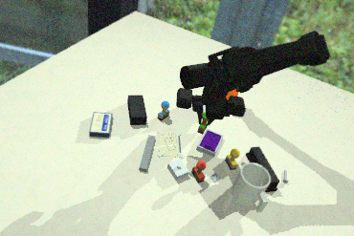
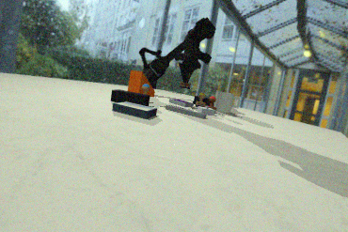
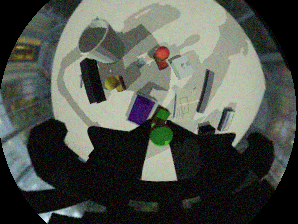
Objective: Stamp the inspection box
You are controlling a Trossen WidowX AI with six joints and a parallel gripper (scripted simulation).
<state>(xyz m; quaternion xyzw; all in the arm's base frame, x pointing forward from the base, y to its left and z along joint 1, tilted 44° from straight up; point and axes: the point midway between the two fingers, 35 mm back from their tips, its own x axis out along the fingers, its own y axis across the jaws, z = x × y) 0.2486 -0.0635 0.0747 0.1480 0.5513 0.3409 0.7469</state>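
Right now the card is 10 cm below my gripper tip, 8 cm to the right of it and 4 cm ahead of it. Also, from my gripper tip: purple ink pad 9 cm below, 3 cm to the left, 3 cm behind; yellow-knobbed stamp 11 cm to the left, 8 cm below, 2 cm ahead; green-knobbed stamp right at my gripper tip.
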